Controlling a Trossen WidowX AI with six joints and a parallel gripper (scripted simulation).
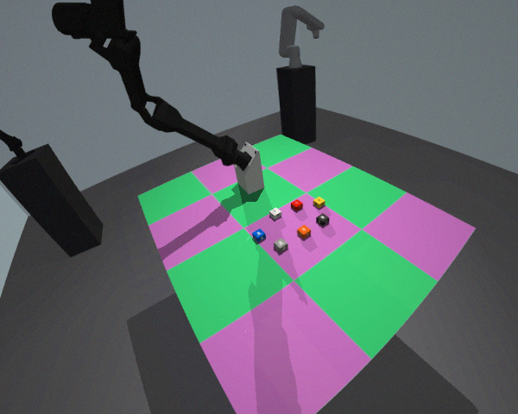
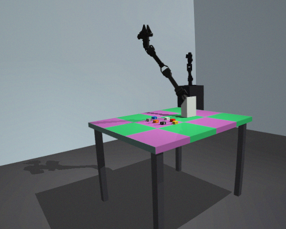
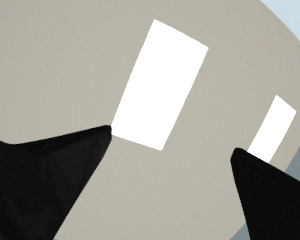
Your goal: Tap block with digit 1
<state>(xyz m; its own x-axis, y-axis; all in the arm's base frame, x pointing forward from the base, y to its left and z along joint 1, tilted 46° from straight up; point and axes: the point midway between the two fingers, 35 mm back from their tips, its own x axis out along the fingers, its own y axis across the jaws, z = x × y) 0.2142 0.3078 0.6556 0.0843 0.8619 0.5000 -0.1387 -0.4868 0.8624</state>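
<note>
The red block lies 1 cm behind my gripper tip, 34 cm to the left of it and 82 cm below it. The rest, counted from my gripper tip: blue block (4 cm ahead, 15 cm to the left, 82 cm below); then grey block (12 cm ahead, 19 cm to the left, 82 cm below); then white block (2 cm behind, 25 cm to the left, 82 cm below).
</note>
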